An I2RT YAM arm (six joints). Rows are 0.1 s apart.
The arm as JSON. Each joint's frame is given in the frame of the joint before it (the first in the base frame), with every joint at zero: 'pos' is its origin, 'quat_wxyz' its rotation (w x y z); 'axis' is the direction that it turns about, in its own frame. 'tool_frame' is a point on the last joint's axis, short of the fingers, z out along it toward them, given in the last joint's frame.
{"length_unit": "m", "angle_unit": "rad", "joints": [
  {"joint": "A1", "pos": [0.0, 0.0, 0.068], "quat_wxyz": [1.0, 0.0, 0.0, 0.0], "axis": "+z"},
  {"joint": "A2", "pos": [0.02, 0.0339, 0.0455], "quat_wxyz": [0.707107, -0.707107, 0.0, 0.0], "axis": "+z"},
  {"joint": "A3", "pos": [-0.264, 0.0, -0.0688], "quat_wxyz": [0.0, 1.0, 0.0, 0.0], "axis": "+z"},
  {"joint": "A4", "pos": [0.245, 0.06, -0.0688], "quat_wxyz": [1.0, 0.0, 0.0, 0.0], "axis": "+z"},
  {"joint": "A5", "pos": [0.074, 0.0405, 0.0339], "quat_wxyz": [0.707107, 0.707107, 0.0, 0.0], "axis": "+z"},
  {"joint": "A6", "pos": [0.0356, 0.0, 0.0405], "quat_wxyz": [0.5, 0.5, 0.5, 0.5], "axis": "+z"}
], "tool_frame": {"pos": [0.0, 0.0, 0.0], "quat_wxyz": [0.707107, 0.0, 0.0, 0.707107]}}
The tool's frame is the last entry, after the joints.
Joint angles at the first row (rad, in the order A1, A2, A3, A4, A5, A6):
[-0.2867, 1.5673, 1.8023, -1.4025, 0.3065, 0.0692]
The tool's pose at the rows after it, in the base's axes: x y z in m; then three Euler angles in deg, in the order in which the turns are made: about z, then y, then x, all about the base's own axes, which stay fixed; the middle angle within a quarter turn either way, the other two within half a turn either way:
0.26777, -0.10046, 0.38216, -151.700, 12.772, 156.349
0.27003, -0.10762, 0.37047, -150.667, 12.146, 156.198
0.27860, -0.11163, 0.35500, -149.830, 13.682, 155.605
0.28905, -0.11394, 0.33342, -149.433, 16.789, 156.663
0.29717, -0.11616, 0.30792, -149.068, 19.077, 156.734
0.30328, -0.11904, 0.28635, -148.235, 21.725, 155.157
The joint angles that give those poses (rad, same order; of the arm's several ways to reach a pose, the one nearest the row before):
[-0.3214, 1.5673, 1.7599, -1.4063, 0.3061, 0.0700]
[-0.3424, 1.5673, 1.7100, -1.3594, 0.3057, 0.0696]
[-0.3458, 1.5684, 1.6409, -1.2583, 0.3019, 0.0696]
[-0.3458, 1.5684, 1.5463, -1.1213, 0.2619, 0.0696]
[-0.3458, 1.5696, 1.4387, -0.9764, 0.2428, 0.0673]
[-0.3477, 1.5696, 1.3418, -0.8246, 0.2432, 0.0574]

